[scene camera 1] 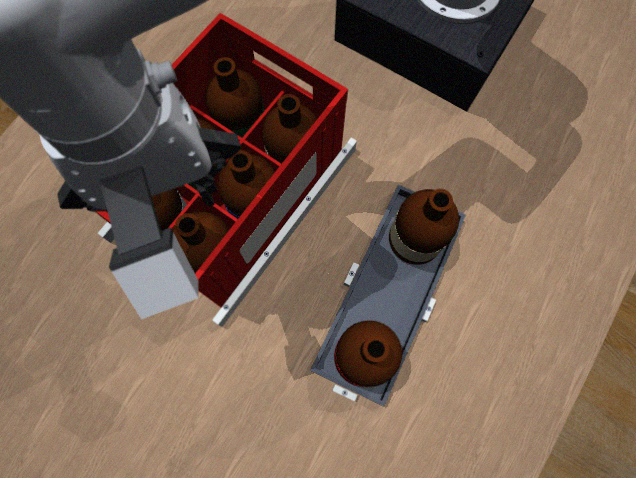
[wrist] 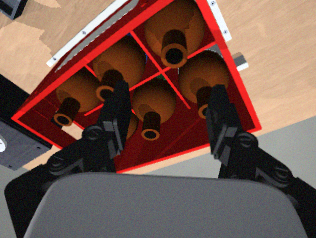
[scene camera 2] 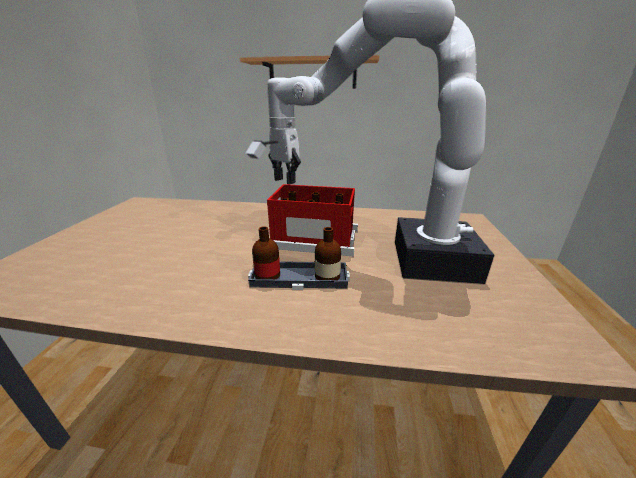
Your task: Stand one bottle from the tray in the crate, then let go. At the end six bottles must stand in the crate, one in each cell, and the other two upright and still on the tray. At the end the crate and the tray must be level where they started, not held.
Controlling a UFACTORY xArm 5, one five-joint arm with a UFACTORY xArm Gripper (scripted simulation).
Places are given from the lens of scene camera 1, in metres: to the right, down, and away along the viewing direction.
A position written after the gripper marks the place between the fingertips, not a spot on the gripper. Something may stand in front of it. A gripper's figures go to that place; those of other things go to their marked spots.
gripper (scene camera 1: pixel 174 203): -0.14, -0.03, 0.48
grey tray (scene camera 1: pixel 386 289): 0.09, 0.07, 0.68
white rail (scene camera 1: pixel 262 263): -0.07, 0.03, 0.66
